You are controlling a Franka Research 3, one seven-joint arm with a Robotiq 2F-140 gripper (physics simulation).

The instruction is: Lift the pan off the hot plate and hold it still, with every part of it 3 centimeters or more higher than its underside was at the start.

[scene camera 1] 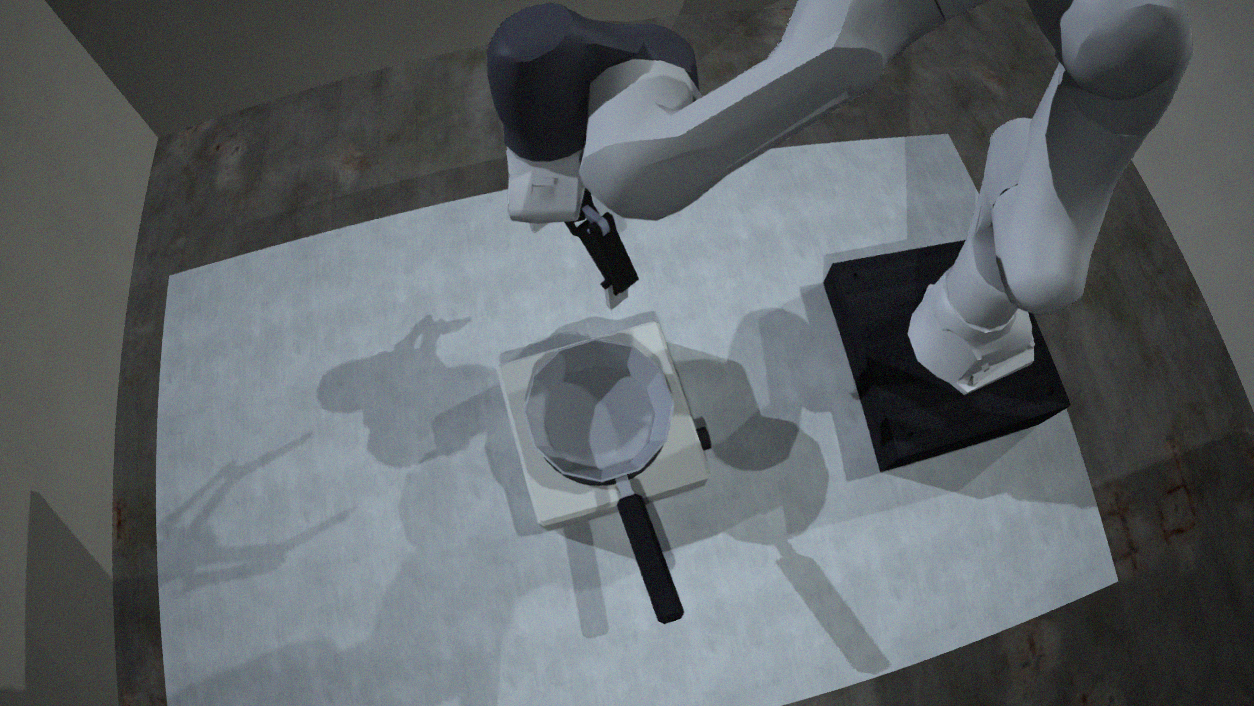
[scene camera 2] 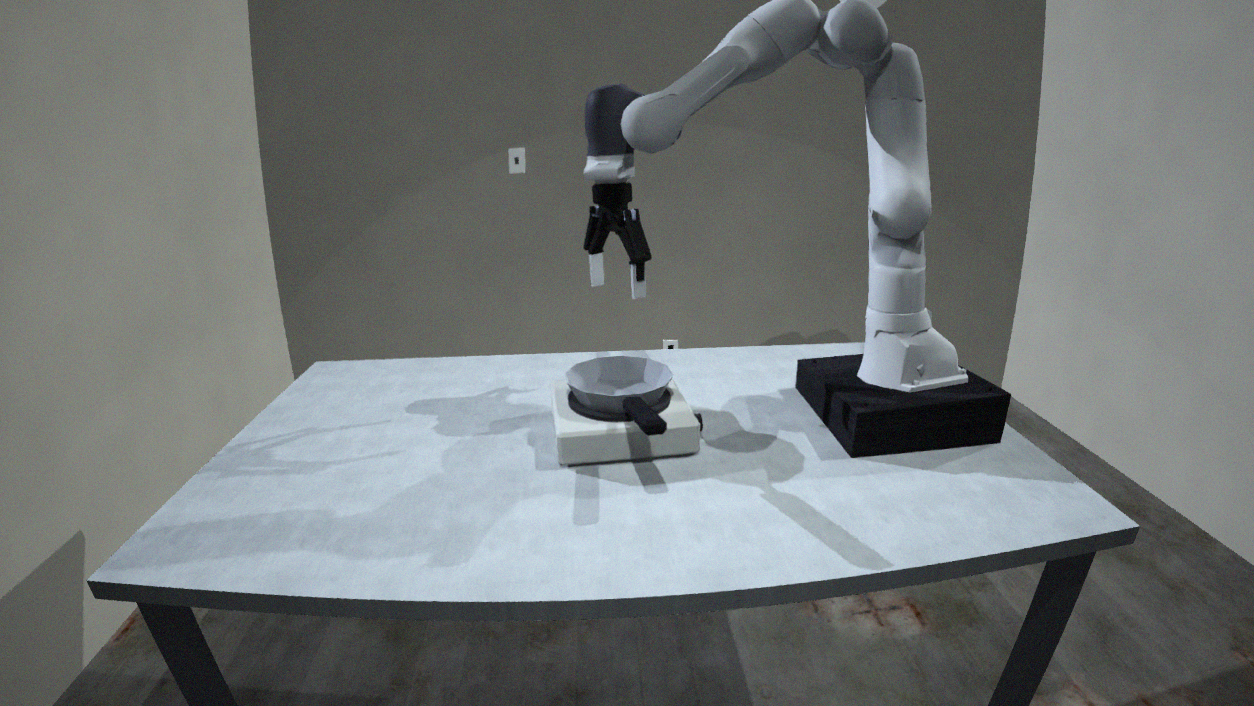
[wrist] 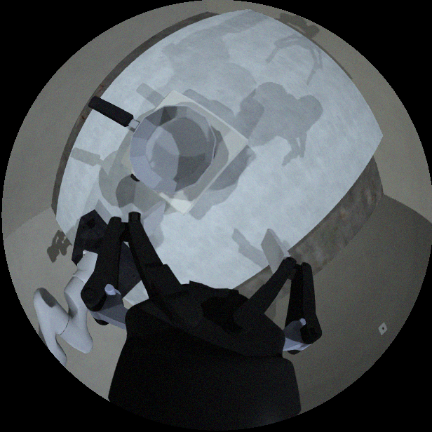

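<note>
A grey round pan (scene camera 1: 600,410) (scene camera 2: 618,383) (wrist: 173,148) rests upright on a cream hot plate (scene camera 1: 682,469) (scene camera 2: 627,445) (wrist: 231,138). Its black handle (scene camera 1: 650,558) (scene camera 2: 646,415) (wrist: 111,111) sticks out past the hot plate's edge, toward the front of the table in the scene camera 2 view. My gripper (scene camera 2: 617,280) (wrist: 215,224) is open and empty, pointing down. It hangs well above the table, higher than the pan and toward the back, on the side away from the handle. In the scene camera 1 view the arm hides one of its fingers.
The table (scene camera 1: 289,315) (scene camera 2: 368,561) (wrist: 320,180) carries the hot plate near its middle. The arm's black base block (scene camera 1: 921,438) (scene camera 2: 930,425) stands on the right in both scene views. A black knob (scene camera 1: 703,437) (scene camera 2: 698,421) is on the hot plate's right side.
</note>
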